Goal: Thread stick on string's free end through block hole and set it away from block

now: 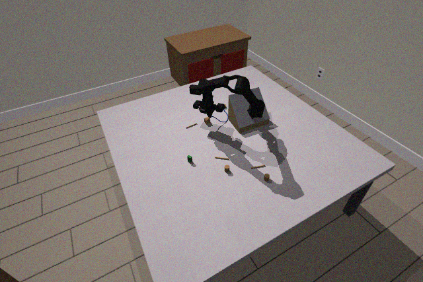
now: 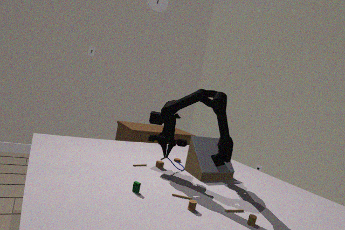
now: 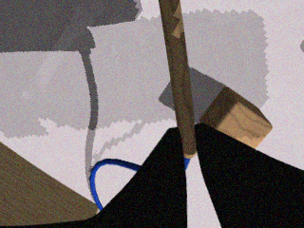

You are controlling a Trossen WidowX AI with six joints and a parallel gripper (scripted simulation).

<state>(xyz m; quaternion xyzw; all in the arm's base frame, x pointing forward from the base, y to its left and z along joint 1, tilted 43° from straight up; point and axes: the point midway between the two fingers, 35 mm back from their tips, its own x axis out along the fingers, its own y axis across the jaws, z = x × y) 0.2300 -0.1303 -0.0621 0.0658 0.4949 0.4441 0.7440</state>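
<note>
Now: the wooden block 4 cm to the right of my gripper tip and 5 cm below it. The rest, counted from my gripper tip: green cube: 25 cm ahead, 19 cm to the left, 5 cm below; round wooden button: 18 cm behind, 12 cm to the right, 6 cm below.
</note>
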